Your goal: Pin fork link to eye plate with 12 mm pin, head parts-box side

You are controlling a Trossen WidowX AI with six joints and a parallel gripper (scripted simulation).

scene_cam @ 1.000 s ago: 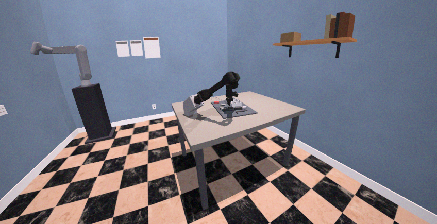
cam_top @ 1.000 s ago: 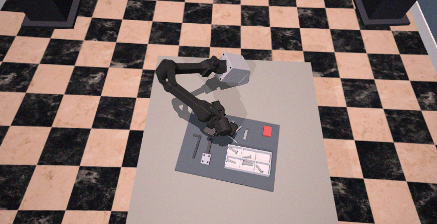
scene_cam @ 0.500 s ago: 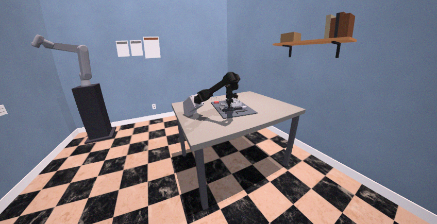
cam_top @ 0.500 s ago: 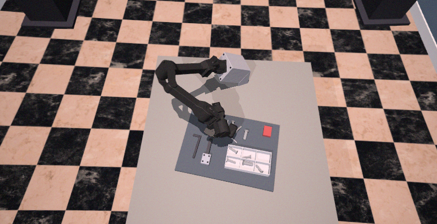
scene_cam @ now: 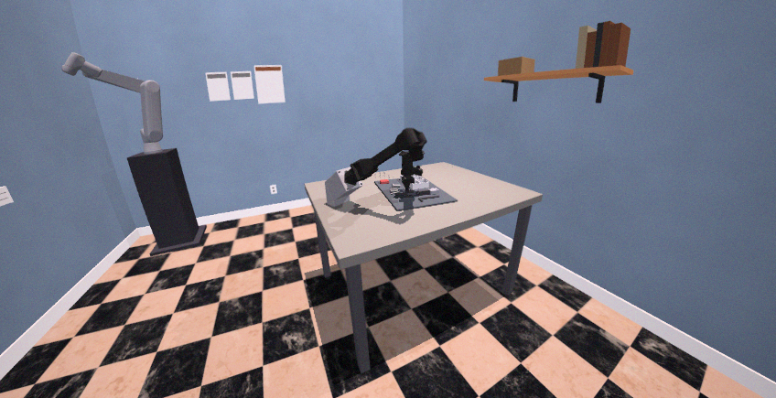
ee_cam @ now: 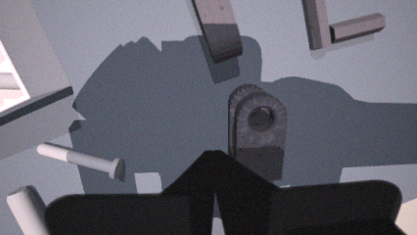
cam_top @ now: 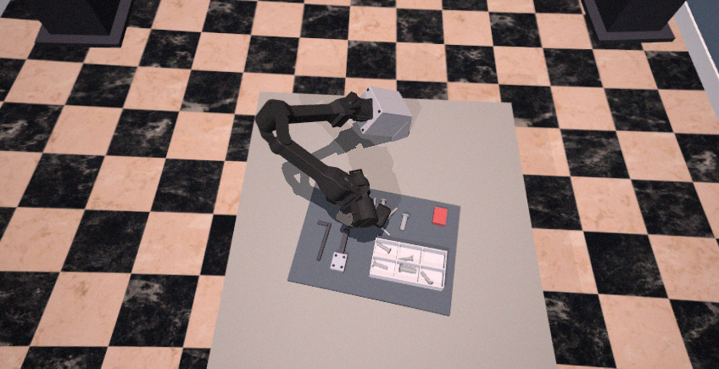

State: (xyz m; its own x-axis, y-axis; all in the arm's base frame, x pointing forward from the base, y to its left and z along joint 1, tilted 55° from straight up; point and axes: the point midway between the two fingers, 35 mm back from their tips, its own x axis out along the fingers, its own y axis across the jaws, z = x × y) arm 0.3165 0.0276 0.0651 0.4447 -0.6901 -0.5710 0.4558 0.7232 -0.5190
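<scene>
Now: hand 4 cm above the dark fork link, 2 cm to the left of it and 2 cm past it. Also, from my hand: pin 8 cm to the left, 6 cm below, 4 cm ahead; eye plate 6 cm ahead, 5 cm below, 4 cm to the right; dark mat 7 cm below, 7 cm ahead, 6 cm to the left.
</scene>
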